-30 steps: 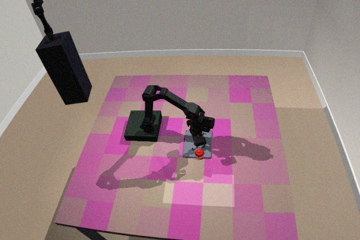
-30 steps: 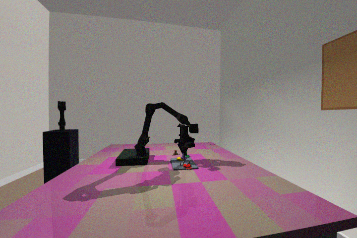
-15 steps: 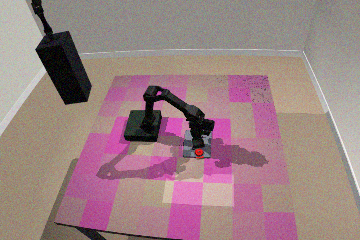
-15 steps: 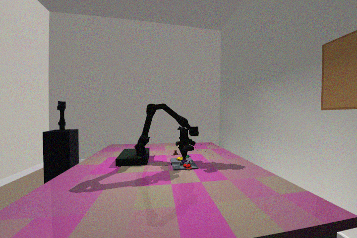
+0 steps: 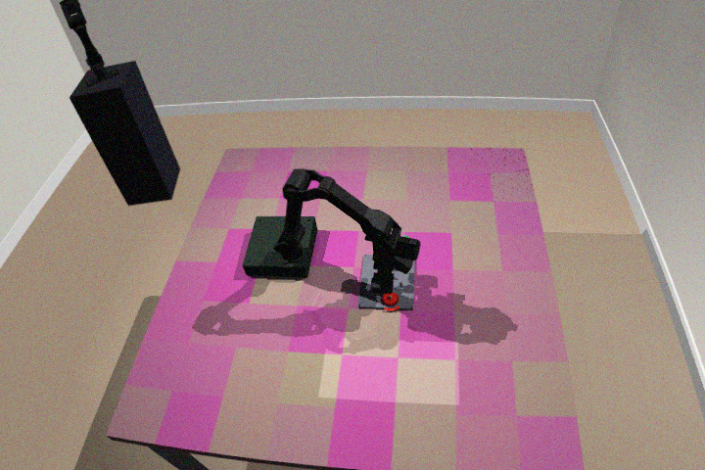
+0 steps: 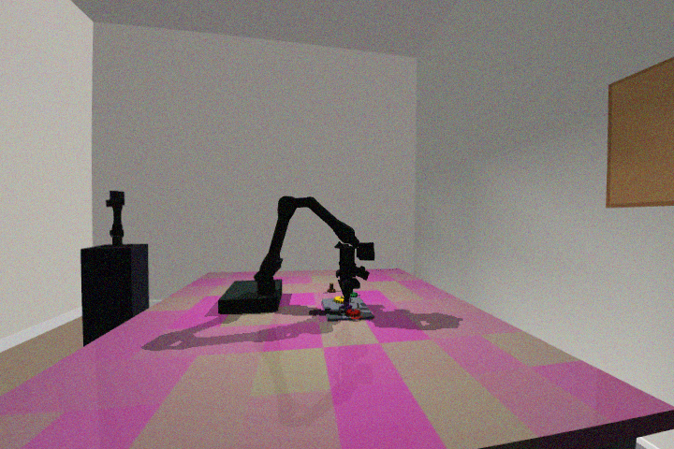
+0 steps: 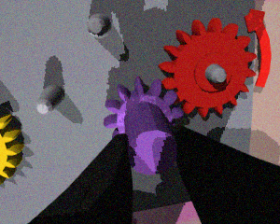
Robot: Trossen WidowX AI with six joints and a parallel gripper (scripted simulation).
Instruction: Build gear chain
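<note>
My gripper tip is now 10 mm above the purple gear. Round my gripper tip: green gear: 180 mm to the left, 90 mm ahead, 30 mm below; yellow gear: 100 mm to the left, 30 mm below, 20 mm ahead; red gear: 40 mm to the right, 30 mm below, 10 mm ahead.
</note>
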